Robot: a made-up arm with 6 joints.
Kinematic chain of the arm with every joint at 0, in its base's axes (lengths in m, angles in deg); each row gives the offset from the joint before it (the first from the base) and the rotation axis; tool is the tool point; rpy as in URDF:
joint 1: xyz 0 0 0.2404 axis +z
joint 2: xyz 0 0 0 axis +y
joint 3: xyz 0.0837 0 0.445 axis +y
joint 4: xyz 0.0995 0 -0.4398 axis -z
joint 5: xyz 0 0 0 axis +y
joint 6: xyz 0.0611 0 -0.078 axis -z
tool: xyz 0 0 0 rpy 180 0 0
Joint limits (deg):
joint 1: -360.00..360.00
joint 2: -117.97..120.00
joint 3: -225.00..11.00
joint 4: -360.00..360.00
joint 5: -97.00..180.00
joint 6: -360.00..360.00
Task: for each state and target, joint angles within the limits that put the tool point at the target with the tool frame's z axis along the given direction. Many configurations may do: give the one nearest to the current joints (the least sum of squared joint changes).
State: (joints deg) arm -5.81 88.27 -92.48 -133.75 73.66 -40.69
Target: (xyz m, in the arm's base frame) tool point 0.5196 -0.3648 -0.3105 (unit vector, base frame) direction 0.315 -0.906 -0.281
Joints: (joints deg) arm -32.05 84.48 -89.27 -140.22 69.96 -40.69
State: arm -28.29 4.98 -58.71 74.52 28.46 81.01
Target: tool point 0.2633 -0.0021 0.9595 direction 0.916 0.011 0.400
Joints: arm 17.03 -31.76 -82.42 88.92 -14.95 81.01
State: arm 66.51 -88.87 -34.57 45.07 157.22 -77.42
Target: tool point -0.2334 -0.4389 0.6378 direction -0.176 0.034 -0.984
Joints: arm 70.13 -98.44 -76.27 70.42 169.17 -77.42
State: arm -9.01 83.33 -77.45 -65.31 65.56 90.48
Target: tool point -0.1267 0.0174 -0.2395 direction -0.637 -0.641 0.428
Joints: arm -44.85 118.14 -44.00 -65.51 96.74 90.48
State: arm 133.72 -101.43 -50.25 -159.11 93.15 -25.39
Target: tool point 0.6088 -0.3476 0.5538 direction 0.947 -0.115 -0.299
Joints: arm 147.37 -117.86 -73.18 -155.33 97.40 -25.39
